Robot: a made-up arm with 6 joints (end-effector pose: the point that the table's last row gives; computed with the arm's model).
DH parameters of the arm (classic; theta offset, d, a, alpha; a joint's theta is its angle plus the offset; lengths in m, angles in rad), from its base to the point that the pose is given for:
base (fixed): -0.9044 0 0.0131 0
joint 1: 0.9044 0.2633 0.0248 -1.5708
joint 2: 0.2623 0 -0.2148 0
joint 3: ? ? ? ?
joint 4: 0 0.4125 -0.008 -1.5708
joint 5: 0 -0.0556 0.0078 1.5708
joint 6: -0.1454 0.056 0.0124 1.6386
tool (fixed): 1.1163 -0.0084 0 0
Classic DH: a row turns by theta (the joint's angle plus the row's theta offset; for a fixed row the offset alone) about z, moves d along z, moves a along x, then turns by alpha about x.
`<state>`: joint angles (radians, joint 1 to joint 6).
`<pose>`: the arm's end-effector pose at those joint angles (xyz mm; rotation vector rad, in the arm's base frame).
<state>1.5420 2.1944 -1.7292 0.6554 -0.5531 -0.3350</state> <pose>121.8 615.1 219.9 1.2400 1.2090 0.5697</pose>
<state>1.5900 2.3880 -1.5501 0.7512 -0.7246 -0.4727</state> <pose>99.4 546.4 40.8 0.9976 1.0984 0.3689</pose>
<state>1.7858 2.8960 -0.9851 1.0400 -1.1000 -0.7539</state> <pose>95.6 122.6 -180.0 0.0784 0.6380 0.0204</pose>
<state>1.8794 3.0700 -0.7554 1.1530 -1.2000 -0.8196</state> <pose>135.0 -30.6 -123.4 -0.2890 0.3915 -0.0213</pose>
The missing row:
joint 3: 1.2213 -0.0417 -0.013 1.5708
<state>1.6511 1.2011 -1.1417 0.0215 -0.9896 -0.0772</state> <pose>63.5 457.5 544.9 1.6054 0.7308 1.5400</pose>
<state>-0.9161 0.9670 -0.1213 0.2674 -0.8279 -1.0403</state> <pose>108.6 -326.6 167.8 0.5656 -0.3275 -1.5220</pose>
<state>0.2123 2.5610 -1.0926 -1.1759 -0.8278 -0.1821</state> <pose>395.1 42.8 -114.3 0.2359 1.0807 0.3414</pose>
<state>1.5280 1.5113 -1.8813 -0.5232 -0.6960 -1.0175</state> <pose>110.2 443.9 743.2 0.9232 -0.8299 1.2390</pose>
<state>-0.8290 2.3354 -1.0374 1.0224 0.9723 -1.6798</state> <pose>179.1 -254.4 -56.4 1.4276 1.6790 -0.6828</pose>
